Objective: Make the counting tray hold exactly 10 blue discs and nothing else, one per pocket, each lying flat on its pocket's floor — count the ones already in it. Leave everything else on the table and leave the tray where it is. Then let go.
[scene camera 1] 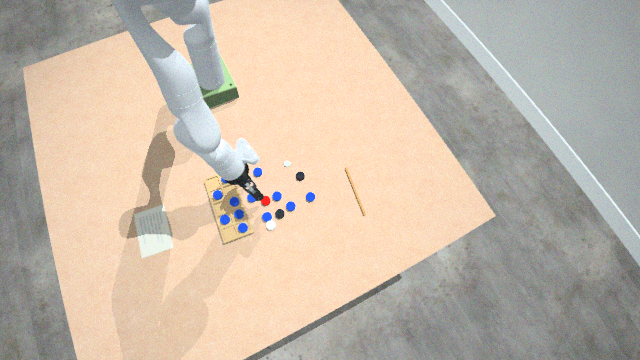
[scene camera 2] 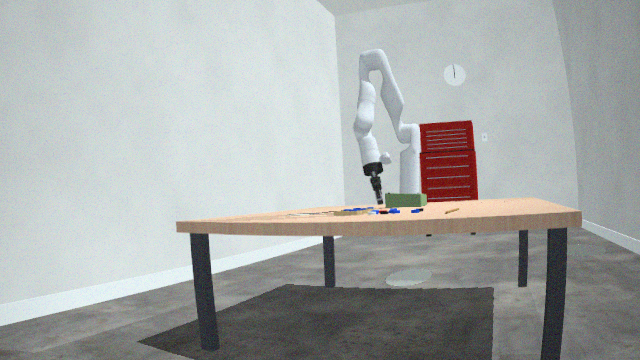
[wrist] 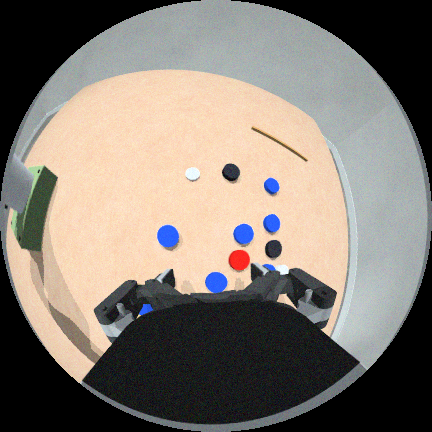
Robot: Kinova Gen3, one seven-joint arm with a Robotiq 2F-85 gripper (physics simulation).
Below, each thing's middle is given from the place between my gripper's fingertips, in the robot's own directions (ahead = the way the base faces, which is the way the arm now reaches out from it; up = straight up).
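Paper sheet [scene camera 1: 153,232]: 320 mm to the right of my hand, 40 mm behind, 40 mm below. My gripper: 30 mm above the wooden counting tray [scene camera 1: 229,232], 90 mm to the left of it.
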